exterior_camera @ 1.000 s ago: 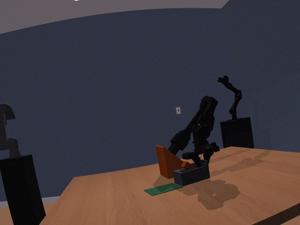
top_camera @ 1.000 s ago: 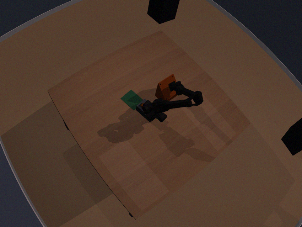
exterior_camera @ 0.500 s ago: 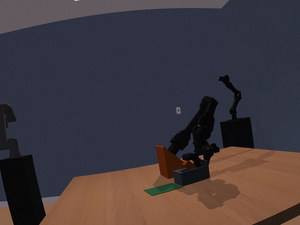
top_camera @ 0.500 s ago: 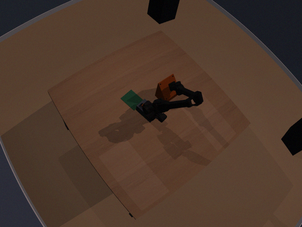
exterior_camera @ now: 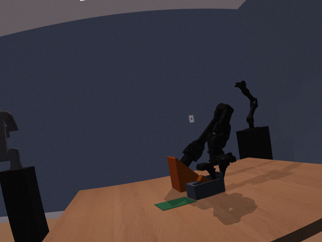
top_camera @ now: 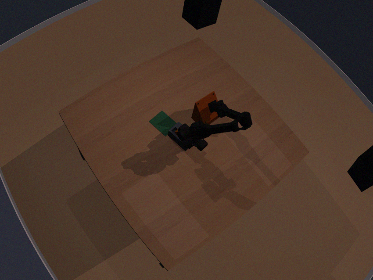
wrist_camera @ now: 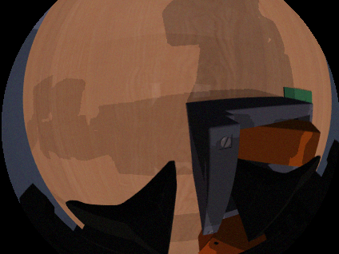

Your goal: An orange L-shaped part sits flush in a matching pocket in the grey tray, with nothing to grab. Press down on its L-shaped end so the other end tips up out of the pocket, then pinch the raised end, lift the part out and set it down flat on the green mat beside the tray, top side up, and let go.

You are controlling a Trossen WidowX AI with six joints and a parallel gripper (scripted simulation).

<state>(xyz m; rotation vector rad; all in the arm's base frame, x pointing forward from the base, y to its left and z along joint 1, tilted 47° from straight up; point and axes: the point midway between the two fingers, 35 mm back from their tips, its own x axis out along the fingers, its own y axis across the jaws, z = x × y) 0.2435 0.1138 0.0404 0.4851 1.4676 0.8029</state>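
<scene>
Now: gripper tip 5 cm to the left of the orange L-shaped part and 1 cm short of it. The rest, counted from my gripper tip: green mat (23 cm to the right, 6 cm below, 4 cm ahead).
</scene>
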